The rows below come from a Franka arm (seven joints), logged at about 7 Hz.
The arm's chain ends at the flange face. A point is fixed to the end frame.
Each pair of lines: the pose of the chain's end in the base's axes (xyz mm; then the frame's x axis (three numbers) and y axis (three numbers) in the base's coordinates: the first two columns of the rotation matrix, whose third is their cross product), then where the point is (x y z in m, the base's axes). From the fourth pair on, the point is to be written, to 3 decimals.
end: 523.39 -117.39 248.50 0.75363 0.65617 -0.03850 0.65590 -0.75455 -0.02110
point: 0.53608 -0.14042 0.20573
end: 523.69 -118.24 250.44 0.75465 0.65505 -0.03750 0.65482 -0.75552 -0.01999
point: 0.53641 -0.14129 0.20769
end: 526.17 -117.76 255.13 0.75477 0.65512 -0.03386 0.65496 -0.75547 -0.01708
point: 0.53909 -0.14080 0.21244
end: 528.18 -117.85 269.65 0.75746 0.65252 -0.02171 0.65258 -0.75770 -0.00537
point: 0.542 -0.141 0.227
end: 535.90 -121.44 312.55 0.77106 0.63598 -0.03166 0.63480 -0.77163 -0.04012
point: 0.548 -0.144 0.269
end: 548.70 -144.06 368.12 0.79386 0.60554 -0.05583 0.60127 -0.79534 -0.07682
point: 0.558 -0.166 0.324
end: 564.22 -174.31 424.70 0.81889 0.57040 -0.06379 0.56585 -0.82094 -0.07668
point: 0.572 -0.197 0.381
